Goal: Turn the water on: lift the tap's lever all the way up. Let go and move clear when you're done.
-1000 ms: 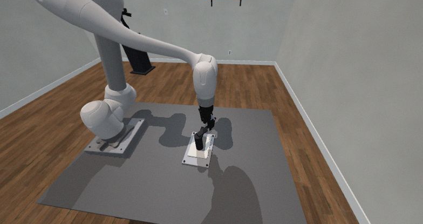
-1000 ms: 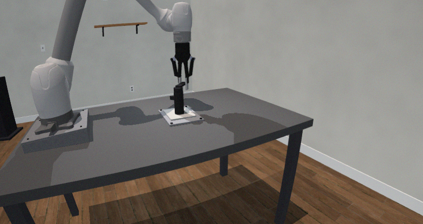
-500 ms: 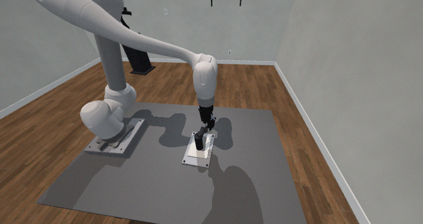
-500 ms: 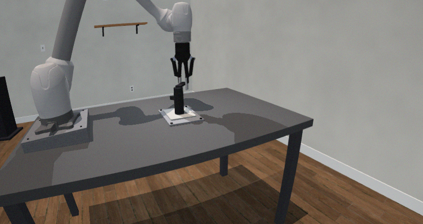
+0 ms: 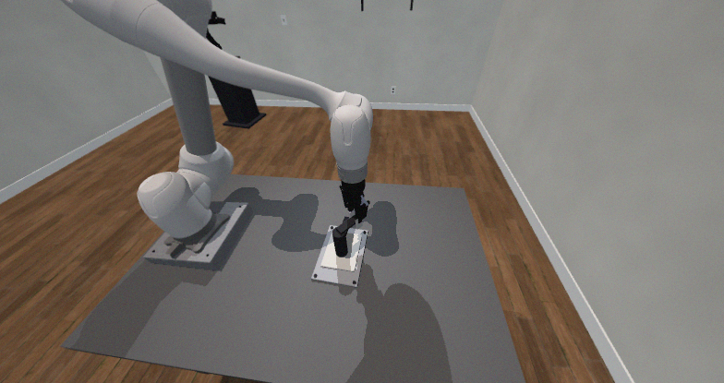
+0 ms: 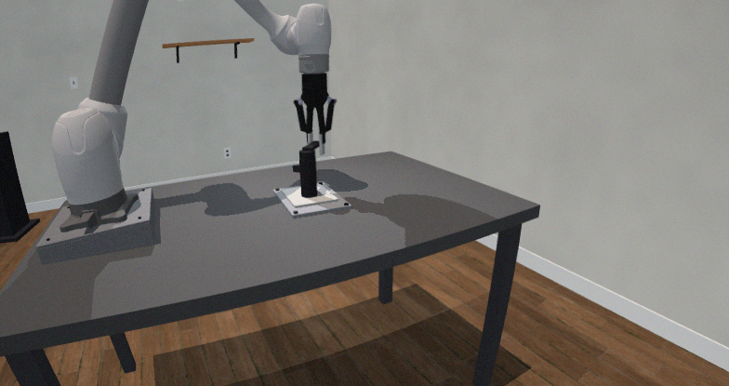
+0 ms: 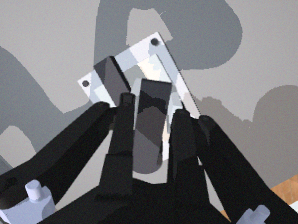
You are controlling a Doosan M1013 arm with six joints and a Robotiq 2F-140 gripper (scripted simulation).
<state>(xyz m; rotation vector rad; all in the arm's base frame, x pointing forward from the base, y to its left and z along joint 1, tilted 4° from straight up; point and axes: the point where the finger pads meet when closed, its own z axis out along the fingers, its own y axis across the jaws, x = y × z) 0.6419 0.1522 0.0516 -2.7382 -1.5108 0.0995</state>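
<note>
Now: the tap lever 20 mm to the right of my hand and 20 mm behind it. Round my hand: black tap 50 mm to the right, 50 mm below, 30 mm behind.
</note>
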